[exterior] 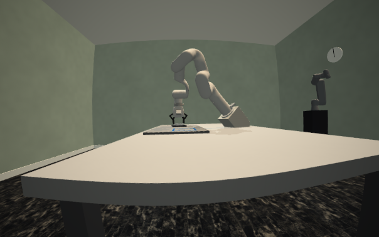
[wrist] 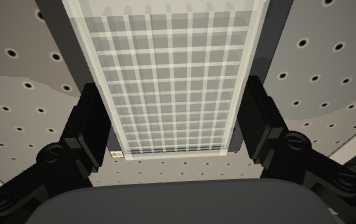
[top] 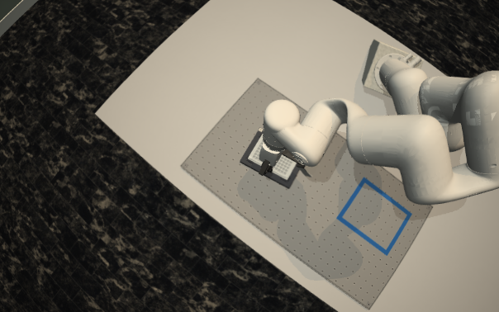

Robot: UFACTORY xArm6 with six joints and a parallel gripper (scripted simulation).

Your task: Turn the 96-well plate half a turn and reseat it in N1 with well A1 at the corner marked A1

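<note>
The dark plate nest N1 lies 2 cm below my hand. Also, from my hand: small A1 mark (9 cm to the right, 2 cm below, 2 cm behind); then 96-well plate (1 cm below).
</note>
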